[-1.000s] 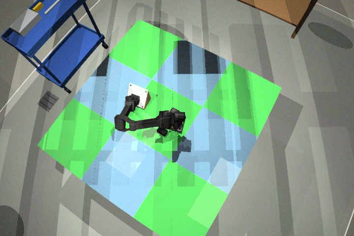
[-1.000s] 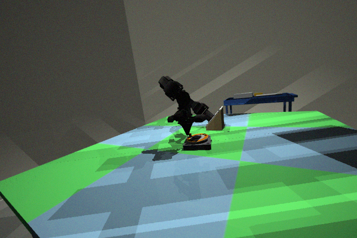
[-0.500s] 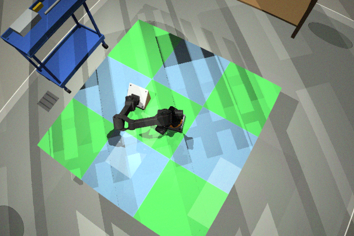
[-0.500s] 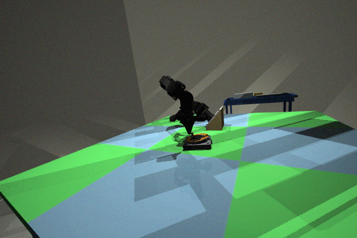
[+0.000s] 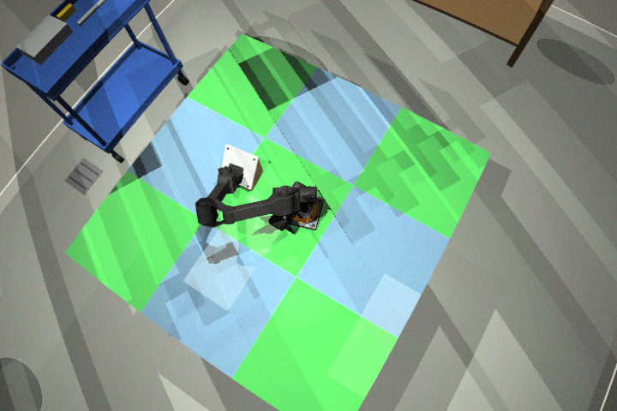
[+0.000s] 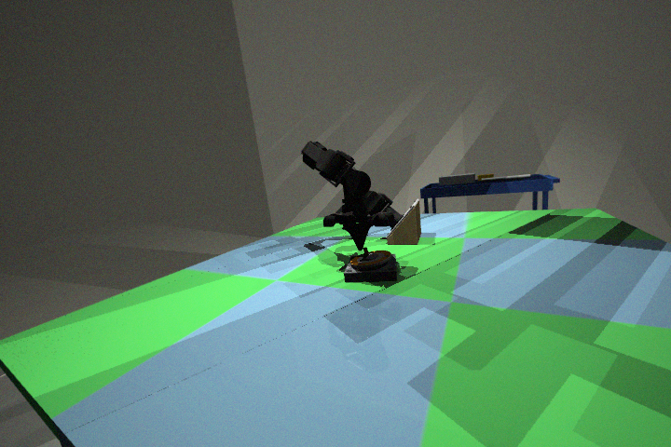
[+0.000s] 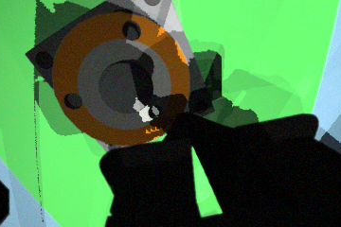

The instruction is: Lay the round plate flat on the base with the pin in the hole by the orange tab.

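Now: the base 4 cm ahead of my gripper tip, 4 cm to the left of it and 2 cm below it.
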